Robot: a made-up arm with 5 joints.
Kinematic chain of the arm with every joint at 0, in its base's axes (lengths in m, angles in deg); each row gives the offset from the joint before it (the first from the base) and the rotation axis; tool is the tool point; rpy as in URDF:
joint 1: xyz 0 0 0.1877 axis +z
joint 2: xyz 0 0 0 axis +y
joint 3: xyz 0.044 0 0.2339 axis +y
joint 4: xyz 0.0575 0 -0.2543 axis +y
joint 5: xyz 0.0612 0 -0.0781 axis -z
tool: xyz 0 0 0 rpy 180 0 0
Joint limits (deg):
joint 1: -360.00..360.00
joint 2: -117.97..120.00
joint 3: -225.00..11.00
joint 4: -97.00..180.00
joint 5: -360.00..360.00
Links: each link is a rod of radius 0.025 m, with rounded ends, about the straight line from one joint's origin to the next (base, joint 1, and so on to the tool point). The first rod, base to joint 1, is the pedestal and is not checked.
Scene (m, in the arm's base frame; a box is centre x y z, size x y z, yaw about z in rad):
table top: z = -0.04
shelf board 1: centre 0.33 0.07 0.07 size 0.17 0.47 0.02 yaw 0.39
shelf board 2: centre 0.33 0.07 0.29 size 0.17 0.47 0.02 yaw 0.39
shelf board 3: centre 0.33 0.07 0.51 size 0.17 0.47 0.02 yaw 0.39
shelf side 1: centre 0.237 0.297 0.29 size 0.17 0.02 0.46 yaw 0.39
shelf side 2: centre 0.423 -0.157 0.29 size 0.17 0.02 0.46 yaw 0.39
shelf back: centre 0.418 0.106 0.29 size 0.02 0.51 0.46 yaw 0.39
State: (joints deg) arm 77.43 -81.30 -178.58 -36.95 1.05
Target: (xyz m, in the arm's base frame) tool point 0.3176 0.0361 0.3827
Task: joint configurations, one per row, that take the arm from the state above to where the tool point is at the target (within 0.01 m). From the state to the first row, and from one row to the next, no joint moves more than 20 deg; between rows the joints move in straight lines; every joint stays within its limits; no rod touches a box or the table.
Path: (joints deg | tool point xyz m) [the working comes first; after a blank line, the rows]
Joints at the target: 6.48 -16.06 -44.07 -12.36 1.05
Straight joint move there: touches shelf board 3.

1: 67.79 -78.43 -160.24 -35.36 1.05 | -0.2045 -0.5009 0.2943
2: 58.16 -75.56 -141.91 -33.78 1.05 | -0.2688 -0.4328 0.4226
3: 48.52 -72.69 -123.57 -32.19 1.05 | -0.2886 -0.3264 0.5333
4: 38.88 -69.83 -105.23 -30.60 1.05 | -0.2559 -0.2064 0.6119
5: 29.25 -66.96 -86.90 -29.01 1.05 | -0.1768 -0.0990 0.6483
6: 19.61 -64.09 -68.56 -27.43 1.05 | -0.0697 -0.0248 0.6383
7: 9.97 -61.22 -50.23 -25.84 1.05 | 0.0392 0.0069 0.5843
8: 0.33 -58.35 -31.89 -24.25 1.05 | 0.1237 0.0007 0.4945
9: -9.30 -55.48 -13.55 -22.66 1.05 | 0.1643 -0.0269 0.3827
10: -1.41 -35.77 -28.81 -17.51 1.05 | 0.2390 -0.0059 0.3958
11: 6.48 -16.06 -44.07 -12.36 1.05 | 0.3176 0.0361 0.3827

